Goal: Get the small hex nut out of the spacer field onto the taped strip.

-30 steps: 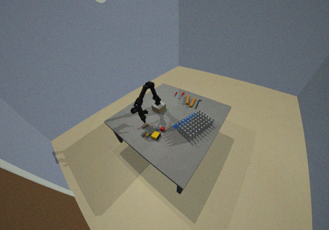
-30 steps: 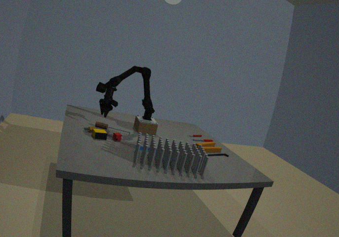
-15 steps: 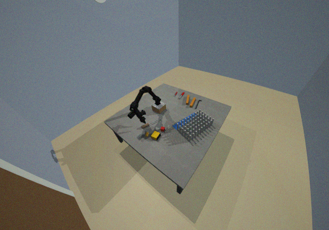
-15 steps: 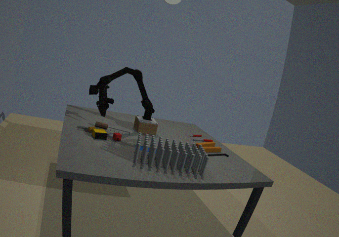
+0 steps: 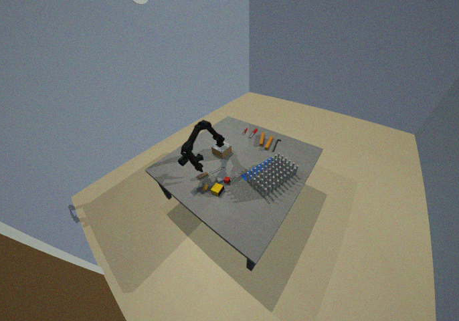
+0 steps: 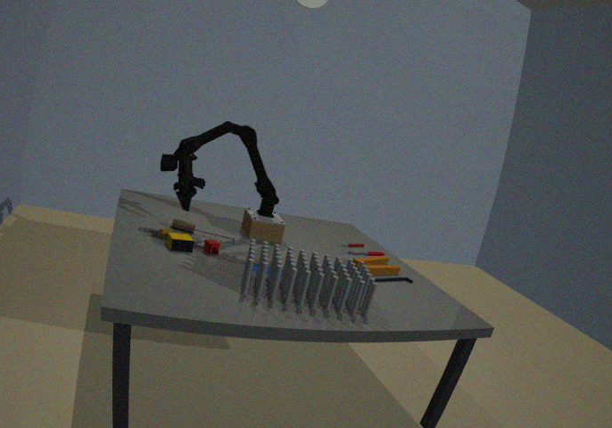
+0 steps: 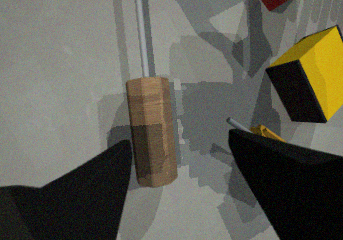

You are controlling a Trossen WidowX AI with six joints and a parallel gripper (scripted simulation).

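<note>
The metal-shafted tool lies 3 cm ahead of my gripper tip, 10 cm to the left of it and 7 cm below it. From my gripper tip the other things lie so: red cube 20 cm ahead, 10 cm to the left, 6 cm below; yellow-handled tool 11 cm ahead, 6 cm to the right, 7 cm below; yellow block 21 cm ahead, 2 cm to the right, 6 cm below.
</note>
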